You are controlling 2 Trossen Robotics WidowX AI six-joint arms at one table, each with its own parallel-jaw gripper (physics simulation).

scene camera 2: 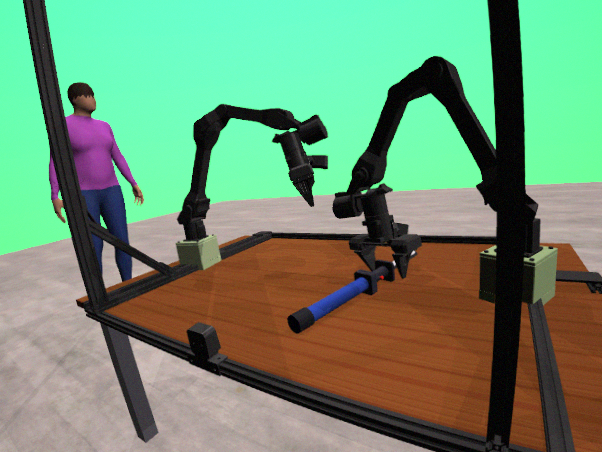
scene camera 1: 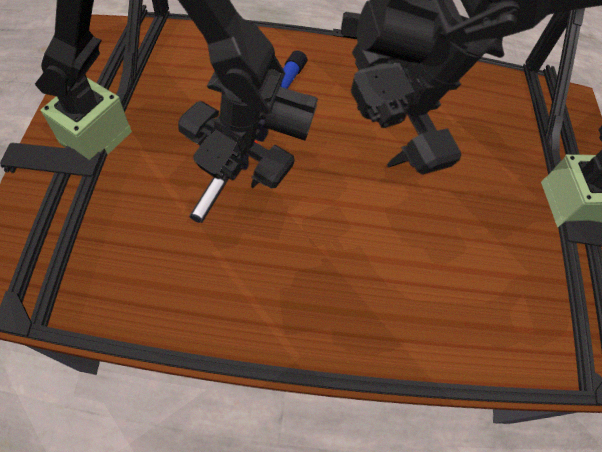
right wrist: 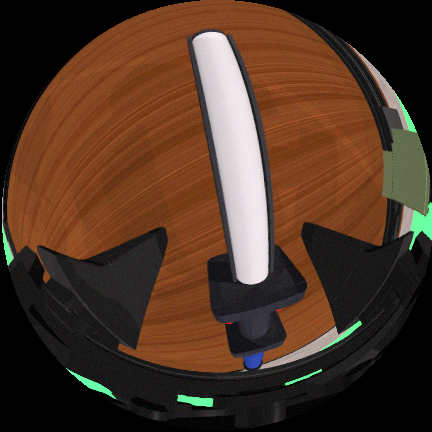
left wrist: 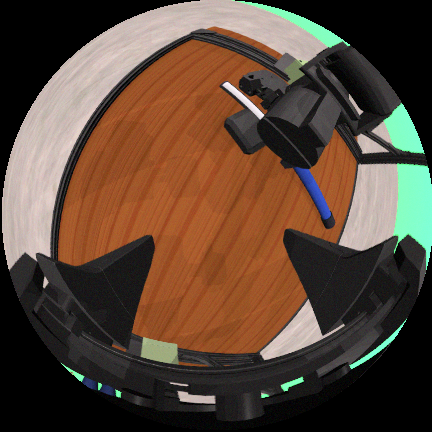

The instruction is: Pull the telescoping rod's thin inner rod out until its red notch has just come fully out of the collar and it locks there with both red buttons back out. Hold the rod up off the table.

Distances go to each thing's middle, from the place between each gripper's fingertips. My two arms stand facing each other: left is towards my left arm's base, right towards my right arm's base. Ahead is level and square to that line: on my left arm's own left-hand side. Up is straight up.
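Labels:
The thin white inner rod (scene camera 1: 208,198) is 110 mm behind my left hand, 190 mm to the right of it and 160 mm below it. As for the telescoping rod (scene camera 2: 365,282), I see it 120 mm behind that same left hand, 180 mm to the right of it and 160 mm below it.
Counted from my right hand, the telescoping rod is 90 mm behind, 30 mm to the left and 20 mm above. The thin white inner rod is 80 mm behind my right hand, and it is also 20 mm to the left of that hand and 20 mm above it.

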